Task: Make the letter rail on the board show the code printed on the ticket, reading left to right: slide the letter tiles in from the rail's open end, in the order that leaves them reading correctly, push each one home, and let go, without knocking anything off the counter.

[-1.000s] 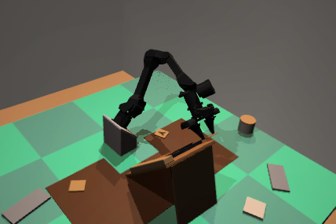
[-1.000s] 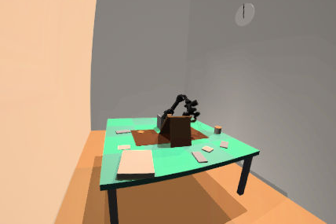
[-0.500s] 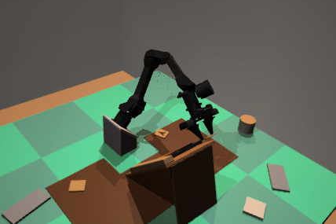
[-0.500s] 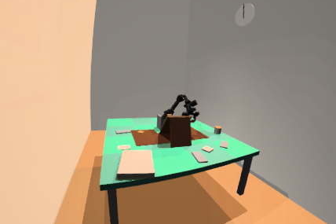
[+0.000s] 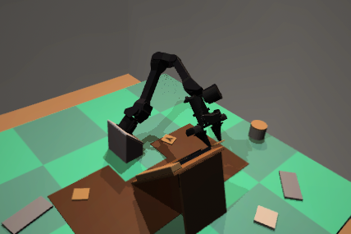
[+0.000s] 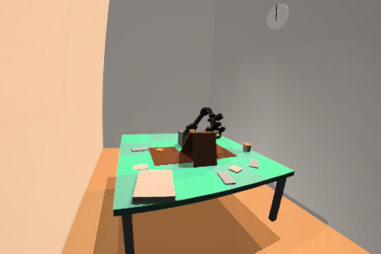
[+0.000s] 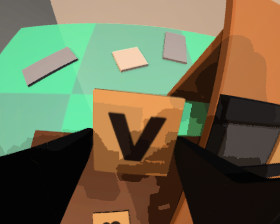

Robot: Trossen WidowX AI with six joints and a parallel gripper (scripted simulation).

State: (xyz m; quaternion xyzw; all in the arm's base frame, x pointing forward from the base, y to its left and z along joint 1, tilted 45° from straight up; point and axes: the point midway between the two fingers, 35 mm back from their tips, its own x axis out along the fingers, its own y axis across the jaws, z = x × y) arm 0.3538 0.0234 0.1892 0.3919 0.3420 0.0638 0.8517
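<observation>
Now: the white ticket 90 mm behind my gripper tip, 160 mm to the right of it and 70 mm below it. Round my gripper tip: large beige slab 280 mm ahead, 640 mm to the right, 160 mm below; mat 180 mm behind, 170 mm to the right, 180 mm below.
</observation>
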